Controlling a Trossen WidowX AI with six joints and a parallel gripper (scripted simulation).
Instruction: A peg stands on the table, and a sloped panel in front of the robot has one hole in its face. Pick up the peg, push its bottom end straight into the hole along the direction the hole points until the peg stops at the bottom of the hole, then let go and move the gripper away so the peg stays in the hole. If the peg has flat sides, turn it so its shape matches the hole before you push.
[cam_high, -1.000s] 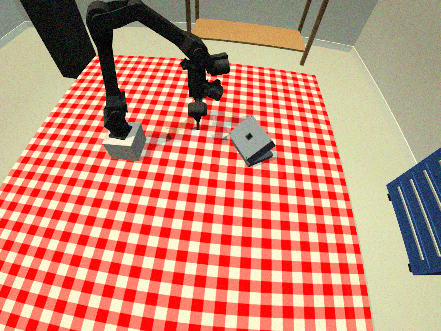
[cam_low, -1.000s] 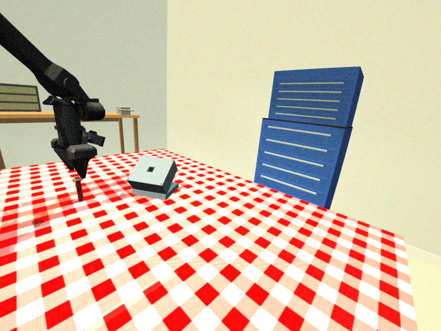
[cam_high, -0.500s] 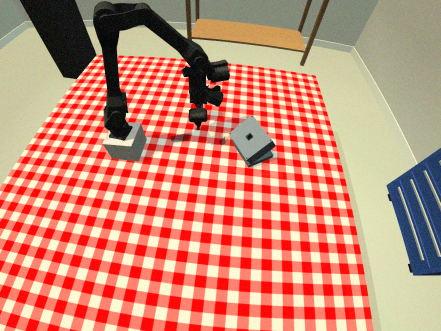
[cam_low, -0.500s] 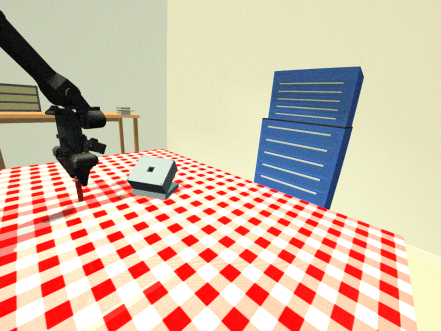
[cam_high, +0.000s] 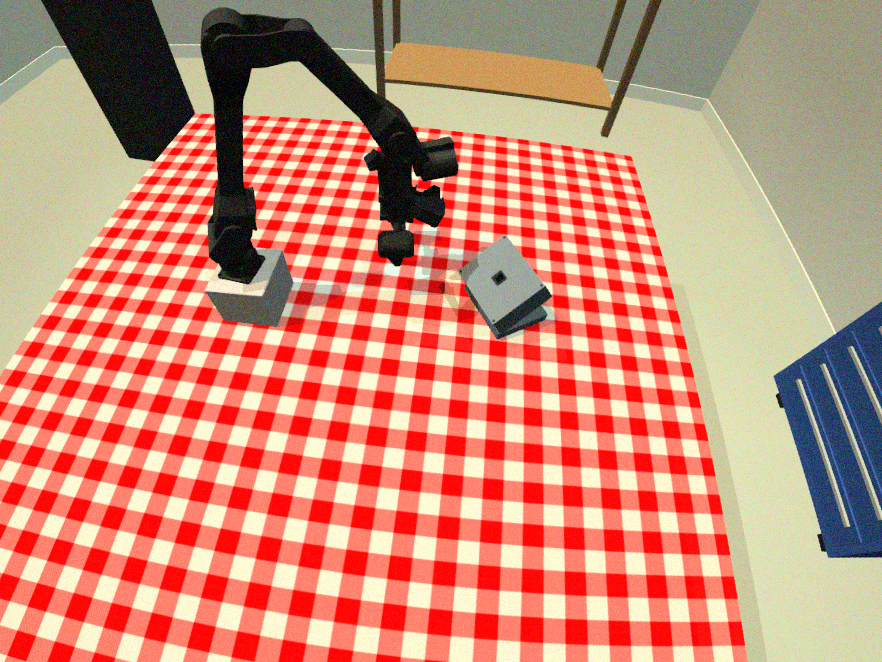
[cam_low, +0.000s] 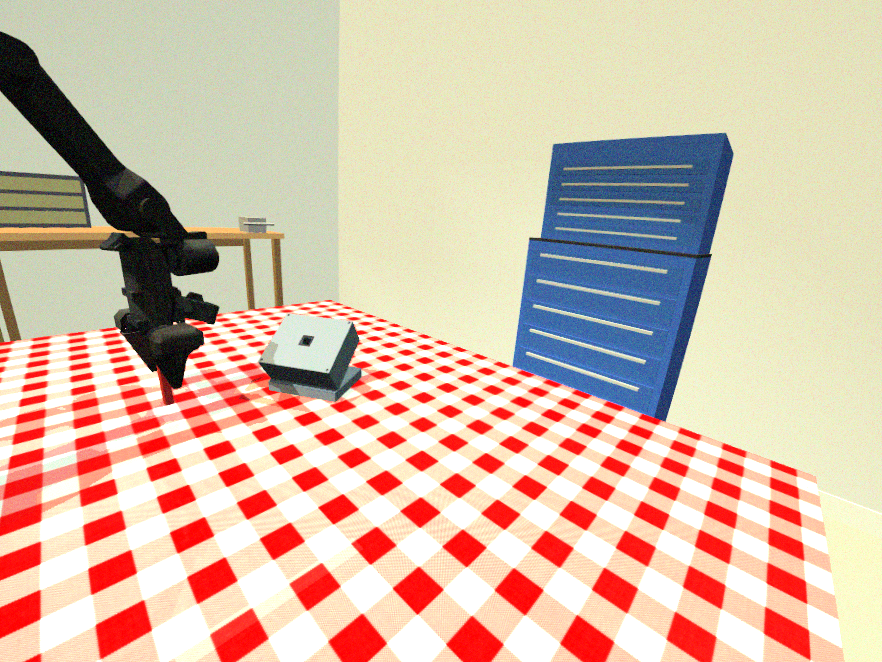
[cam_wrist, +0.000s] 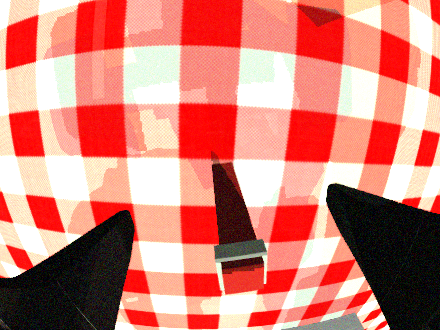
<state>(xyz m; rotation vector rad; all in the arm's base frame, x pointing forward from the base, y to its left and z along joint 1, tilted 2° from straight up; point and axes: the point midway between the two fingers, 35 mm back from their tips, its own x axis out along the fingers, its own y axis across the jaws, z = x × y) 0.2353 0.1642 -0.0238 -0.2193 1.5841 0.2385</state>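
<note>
My gripper tip is 2 cm below the dark red square peg. Also, from my gripper tip: grey sloped panel: 22 cm ahead, 5 cm to the right, 3 cm above.
</note>
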